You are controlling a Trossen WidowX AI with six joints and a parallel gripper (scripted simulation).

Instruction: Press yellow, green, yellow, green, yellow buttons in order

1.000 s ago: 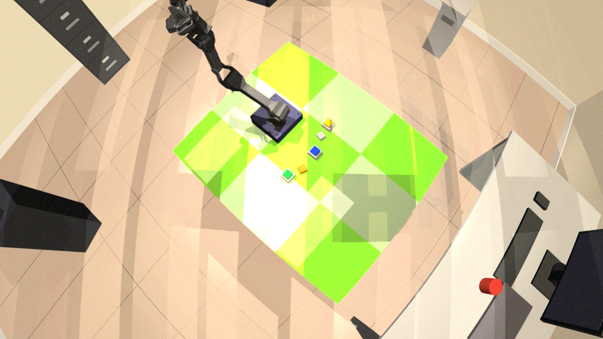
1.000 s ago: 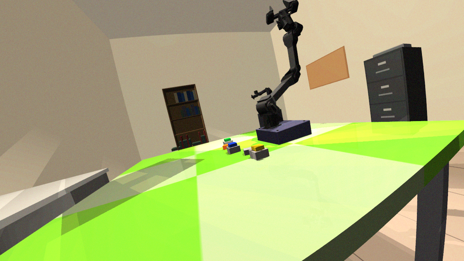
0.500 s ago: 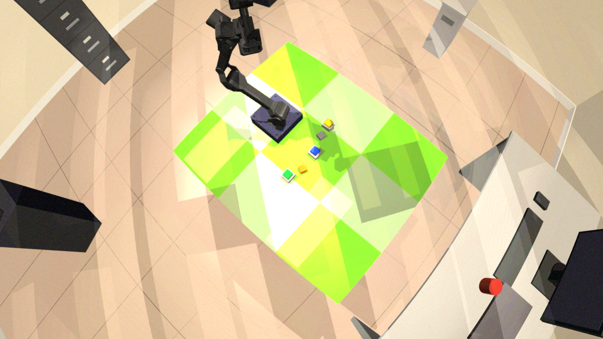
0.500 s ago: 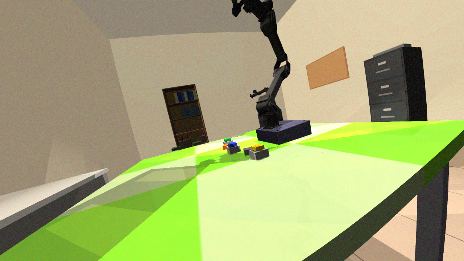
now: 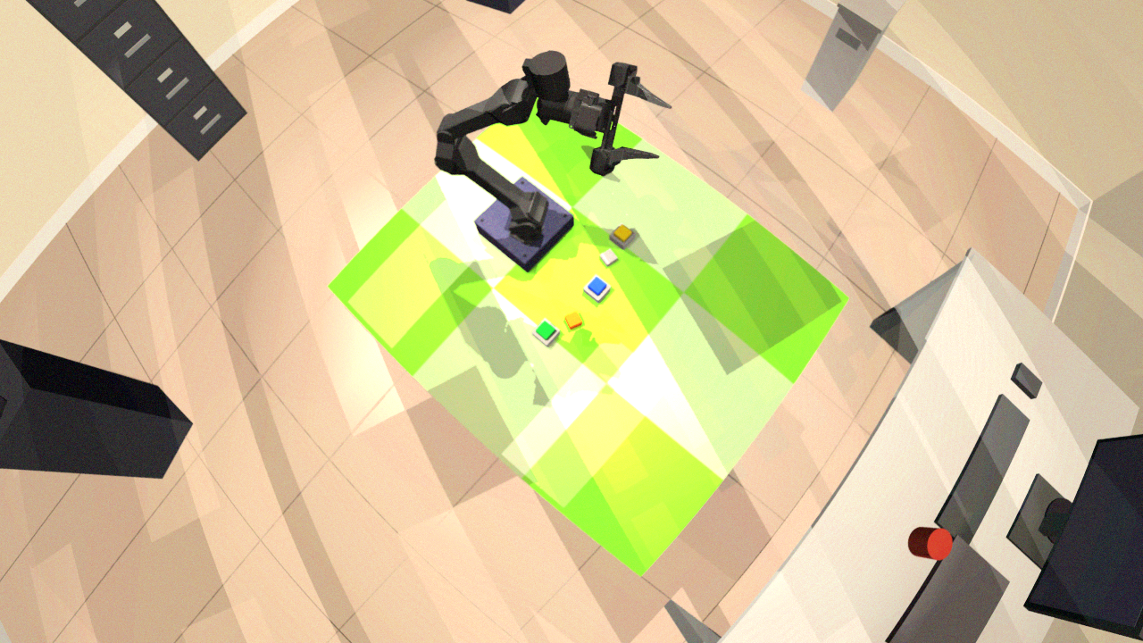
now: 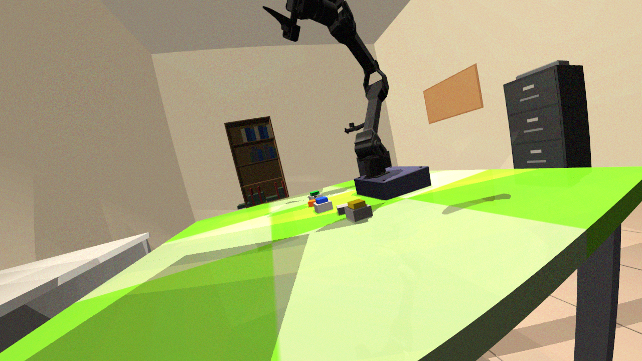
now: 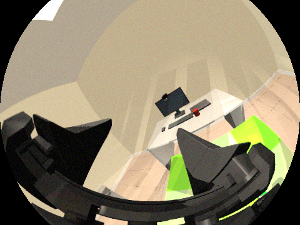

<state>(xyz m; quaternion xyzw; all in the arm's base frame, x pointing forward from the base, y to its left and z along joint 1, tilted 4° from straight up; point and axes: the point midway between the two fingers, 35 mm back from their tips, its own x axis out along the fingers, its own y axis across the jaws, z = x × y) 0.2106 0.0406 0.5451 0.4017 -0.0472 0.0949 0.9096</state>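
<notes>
Now: the yellow button 560 mm below my gripper tip, 80 mm behind it and 70 mm to the left of it. The rest, counted from my gripper tip: blue button 560 mm below, 90 mm to the right, 60 mm behind; then orange block 580 mm below, 180 mm to the right, 70 mm behind; then grey block 580 mm below, 80 mm behind.
</notes>
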